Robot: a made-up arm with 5 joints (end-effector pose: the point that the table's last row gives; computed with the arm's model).
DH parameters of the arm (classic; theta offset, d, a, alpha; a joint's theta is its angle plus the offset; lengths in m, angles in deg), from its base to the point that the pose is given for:
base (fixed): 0 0.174 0.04 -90
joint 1: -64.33 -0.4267 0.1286 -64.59
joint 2: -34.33 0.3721 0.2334 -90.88
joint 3: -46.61 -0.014 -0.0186 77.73
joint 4: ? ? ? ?
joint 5: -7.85 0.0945 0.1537 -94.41
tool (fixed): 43.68 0.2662 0 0
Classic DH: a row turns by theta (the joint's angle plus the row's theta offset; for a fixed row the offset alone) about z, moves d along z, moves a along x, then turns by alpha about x.
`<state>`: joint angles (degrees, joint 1 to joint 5).
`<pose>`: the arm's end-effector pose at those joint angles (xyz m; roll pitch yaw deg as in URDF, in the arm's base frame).
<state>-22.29 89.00 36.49 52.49 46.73</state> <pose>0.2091 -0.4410 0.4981 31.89 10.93 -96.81</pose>
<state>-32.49 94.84 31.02 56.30 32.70</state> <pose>0.1567 -0.5036 0.4629 47.28 25.25 -84.45</pose>
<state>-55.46 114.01 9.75 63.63 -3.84</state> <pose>0.1558 -0.5807 0.3182 101.16 38.97 -24.79</pose>
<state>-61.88 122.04 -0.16 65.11 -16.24</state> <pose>0.1865 -0.5721 0.2735 117.39 34.77 -1.73</pose>
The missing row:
joint 4: 54.11 0.0505 0.0176 -87.41
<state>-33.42 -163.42 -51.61 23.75 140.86</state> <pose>0.3164 -0.5715 0.3386 21.59 1.45 -25.31</pose>
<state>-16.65 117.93 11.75 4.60 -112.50</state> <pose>0.6131 -0.2709 -0.0083 161.02 -26.64 32.28</pose>
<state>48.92 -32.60 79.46 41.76 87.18</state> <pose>0.0320 -0.0928 -0.0527 83.47 -67.63 -110.85</pose>
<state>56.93 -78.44 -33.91 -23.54 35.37</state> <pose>0.0070 0.1137 0.1024 -34.87 45.97 118.91</pose>
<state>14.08 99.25 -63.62 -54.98 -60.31</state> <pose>0.5544 -0.2292 -0.1476 120.81 -26.00 107.35</pose>
